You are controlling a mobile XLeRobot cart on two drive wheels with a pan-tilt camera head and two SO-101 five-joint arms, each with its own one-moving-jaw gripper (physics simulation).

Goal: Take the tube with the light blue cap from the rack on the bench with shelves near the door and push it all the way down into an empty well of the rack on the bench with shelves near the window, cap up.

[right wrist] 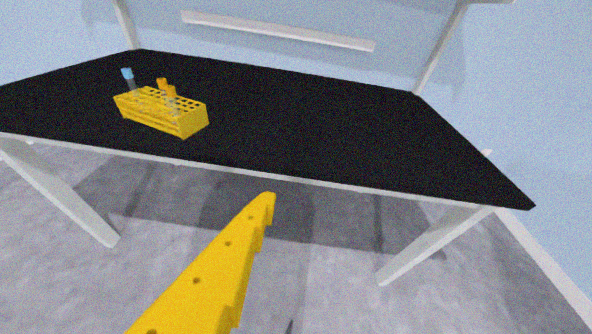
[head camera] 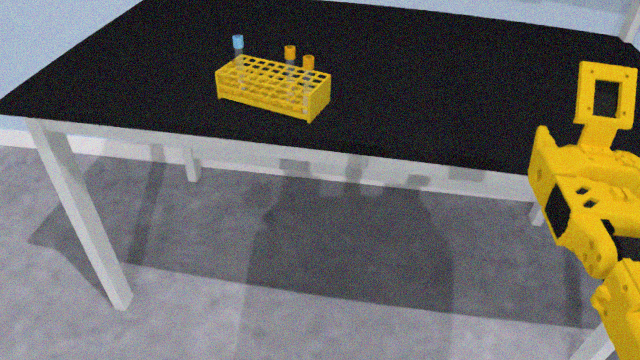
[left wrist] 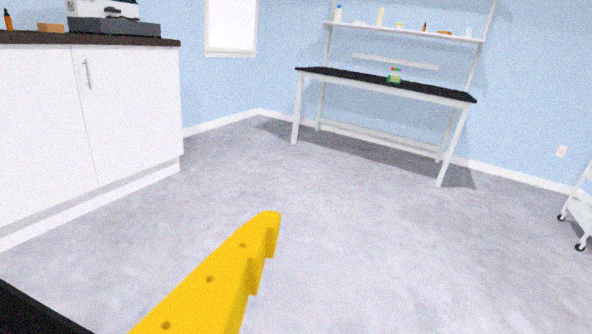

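Note:
The tube with the light blue cap stands upright, cap up, in the yellow rack, at its back left corner. The rack stands on the near black bench. A small green rack with colored caps stands on the far bench in the left wrist view; its wells are too small to make out. My right gripper is fully open and empty, in front of the near bench, to the right of the yellow rack. My left gripper is fully open and empty, over the floor.
Two orange-capped tubes stand in the yellow rack, right of the blue-capped one. The near bench's front edge and legs face me. A white cabinet is at the left of the left wrist view, a white cart at its right edge.

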